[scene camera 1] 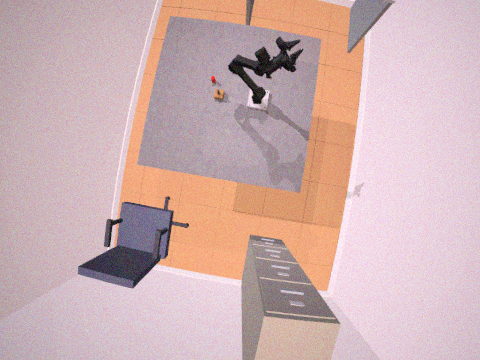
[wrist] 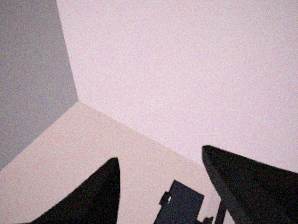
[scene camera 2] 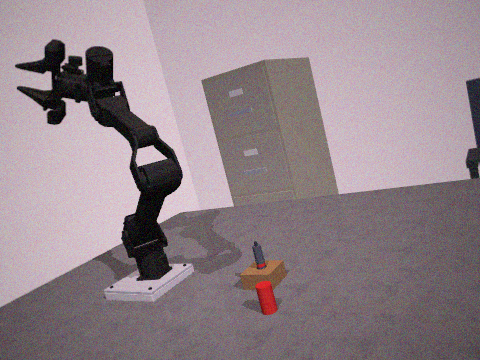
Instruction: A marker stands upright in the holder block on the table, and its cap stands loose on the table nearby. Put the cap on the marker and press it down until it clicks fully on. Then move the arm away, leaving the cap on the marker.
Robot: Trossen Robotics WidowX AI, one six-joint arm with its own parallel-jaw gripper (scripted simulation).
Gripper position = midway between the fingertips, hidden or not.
I see my gripper (scene camera 2: pixel 16 76).
My gripper also shows in the wrist view (wrist: pixel 161 158).
